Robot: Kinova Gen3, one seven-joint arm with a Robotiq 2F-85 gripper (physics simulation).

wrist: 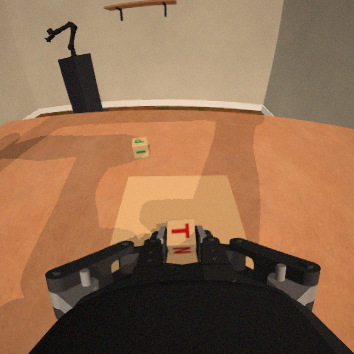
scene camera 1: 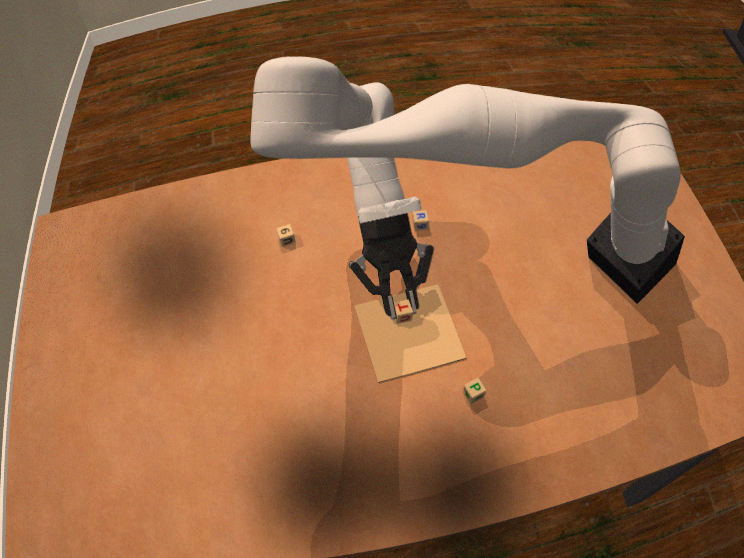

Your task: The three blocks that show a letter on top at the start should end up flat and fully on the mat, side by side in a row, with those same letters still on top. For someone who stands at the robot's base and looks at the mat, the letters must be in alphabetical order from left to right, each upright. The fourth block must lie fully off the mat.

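Frame: origin at the arm's base, x ahead, y left, z up, level; centimetres.
Seen in the pictures: gripper, fingertip midpoint: (wrist: 180, 235) (scene camera 1: 403, 315); arm's base, link origin: (scene camera 1: 636, 237).
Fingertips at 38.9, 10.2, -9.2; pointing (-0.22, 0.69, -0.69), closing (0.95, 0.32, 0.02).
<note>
Pixels of each thing's top centre, then the offset from my fingertips to it, as dx, dy, dz. Level surfaces: height alone.
- wooden block, top centre: (wrist: 181, 229) (scene camera 1: 402, 306) +0.1, -0.4, +1.9
- square mat, top centre: (wrist: 178, 218) (scene camera 1: 409, 331) -1.0, +2.3, -0.8
- brown table, surface height: dz -1.3
My gripper (scene camera 1: 402, 305) (wrist: 180, 235) is shut on a wooden block (scene camera 1: 403, 309) (wrist: 180, 231) with a red T on top. In the wrist view the T's top points right. The block is over the mat's back part in the scene view; whether it touches the mat is unclear. The square mat (scene camera 1: 384, 360) (wrist: 145, 187) is pale yellow. A block (scene camera 1: 474, 389) (wrist: 140, 147) with a green P on top lies off the mat, near its front right corner. A block (scene camera 1: 420, 219) with a blue R on top and a block (scene camera 1: 285, 234) with a black 6 or 9 on top lie behind the mat.
The robot's base (scene camera 1: 635, 258) stands at the right of the brown table (scene camera 1: 150, 390). The forearm passes above the table's back part. In the wrist view a dark pedestal (wrist: 81, 82) and a wall shelf (wrist: 142, 5) are beyond the table.
</note>
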